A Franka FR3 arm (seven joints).
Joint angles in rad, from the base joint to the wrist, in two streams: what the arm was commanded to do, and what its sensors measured. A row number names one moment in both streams.
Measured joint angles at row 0: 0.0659 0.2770 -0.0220 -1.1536 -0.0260 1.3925 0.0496
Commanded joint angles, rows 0 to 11: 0.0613 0.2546 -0.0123 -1.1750 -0.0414 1.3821 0.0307; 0.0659 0.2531 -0.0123 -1.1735 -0.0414 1.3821 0.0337; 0.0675 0.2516 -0.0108 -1.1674 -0.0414 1.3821 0.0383; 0.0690 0.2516 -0.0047 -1.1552 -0.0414 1.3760 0.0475; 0.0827 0.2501 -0.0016 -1.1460 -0.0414 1.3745 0.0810; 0.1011 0.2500 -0.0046 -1.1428 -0.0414 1.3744 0.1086; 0.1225 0.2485 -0.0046 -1.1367 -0.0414 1.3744 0.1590; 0.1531 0.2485 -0.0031 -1.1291 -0.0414 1.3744 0.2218; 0.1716 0.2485 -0.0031 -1.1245 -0.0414 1.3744 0.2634; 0.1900 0.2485 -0.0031 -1.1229 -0.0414 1.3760 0.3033; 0.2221 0.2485 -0.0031 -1.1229 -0.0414 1.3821 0.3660; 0.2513 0.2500 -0.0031 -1.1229 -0.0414 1.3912 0.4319
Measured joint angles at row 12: 0.2022 0.2545 -0.0041 -1.1265 -0.0261 1.3898 0.3054
